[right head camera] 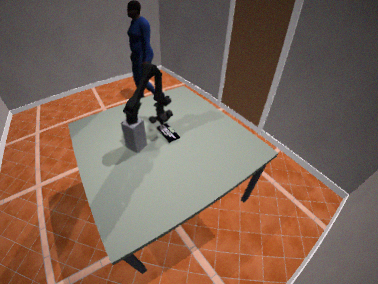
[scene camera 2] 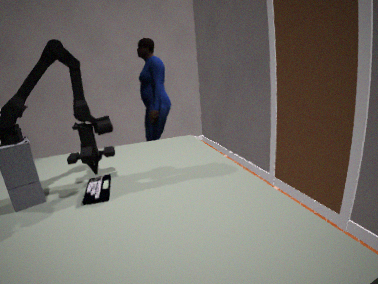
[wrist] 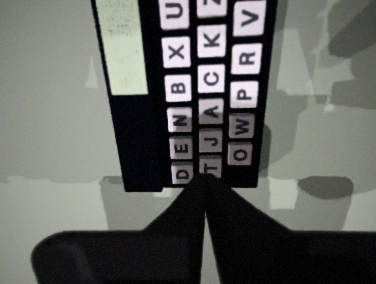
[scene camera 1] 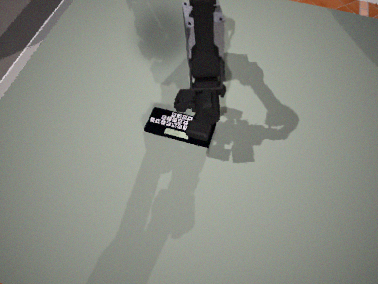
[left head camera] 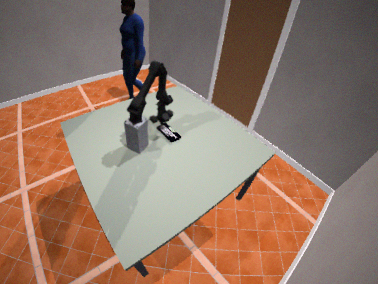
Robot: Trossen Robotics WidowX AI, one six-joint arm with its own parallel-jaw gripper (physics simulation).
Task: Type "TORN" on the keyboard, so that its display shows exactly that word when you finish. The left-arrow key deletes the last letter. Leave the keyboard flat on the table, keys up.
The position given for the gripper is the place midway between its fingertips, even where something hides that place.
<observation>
In view: the gripper (scene camera 1: pixel 207 126) and a black keyboard (scene camera 1: pixel 170 124).
The black keyboard is seen too in the wrist view (wrist: pixel 156 67). The gripper also shows in scene camera 2 (scene camera 2: pixel 96 174) and in the wrist view (wrist: pixel 203 180).
</observation>
